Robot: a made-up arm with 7 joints. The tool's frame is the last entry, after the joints.
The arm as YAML. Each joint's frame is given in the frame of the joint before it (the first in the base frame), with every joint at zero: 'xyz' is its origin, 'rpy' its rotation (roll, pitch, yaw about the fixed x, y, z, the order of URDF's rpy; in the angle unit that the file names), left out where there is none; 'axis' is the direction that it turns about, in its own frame. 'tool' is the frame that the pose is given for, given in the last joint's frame.
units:
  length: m
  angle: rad
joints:
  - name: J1
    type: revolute
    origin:
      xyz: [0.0, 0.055, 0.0]
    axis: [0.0, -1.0, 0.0]
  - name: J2
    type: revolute
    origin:
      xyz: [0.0, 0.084, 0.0]
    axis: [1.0, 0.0, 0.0]
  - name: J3
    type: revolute
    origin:
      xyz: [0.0, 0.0, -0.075]
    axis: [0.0, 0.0, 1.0]
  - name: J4
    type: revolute
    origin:
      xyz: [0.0, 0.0, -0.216]
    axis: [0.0, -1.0, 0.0]
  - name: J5
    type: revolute
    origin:
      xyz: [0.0, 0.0, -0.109]
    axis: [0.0, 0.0, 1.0]
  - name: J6
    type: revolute
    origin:
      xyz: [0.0, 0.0, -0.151]
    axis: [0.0, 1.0, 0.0]
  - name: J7
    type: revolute
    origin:
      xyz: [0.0, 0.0, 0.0]
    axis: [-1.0, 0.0, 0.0]
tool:
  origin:
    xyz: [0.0, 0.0, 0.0]
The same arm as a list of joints. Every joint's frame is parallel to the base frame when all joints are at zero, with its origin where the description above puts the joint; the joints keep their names.
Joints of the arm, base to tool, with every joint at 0 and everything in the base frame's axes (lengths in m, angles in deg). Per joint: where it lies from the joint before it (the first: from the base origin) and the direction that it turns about. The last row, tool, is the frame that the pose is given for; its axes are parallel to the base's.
J1: xyz 0 0.055 0 axis 0 -1 0
J2: xyz 0 0.084 0 axis 1 0 0
J3: xyz 0 0 -0.075 axis 0 0 1
J4: xyz 0 0 -0.216 axis 0 -1 0
J5: xyz 0 0 -0.109 axis 0 0 1
J6: xyz 0 0 -0.151 axis 0 1 0
J7: xyz 0 0 0 axis -1 0 0
tool: xyz 0 0 0

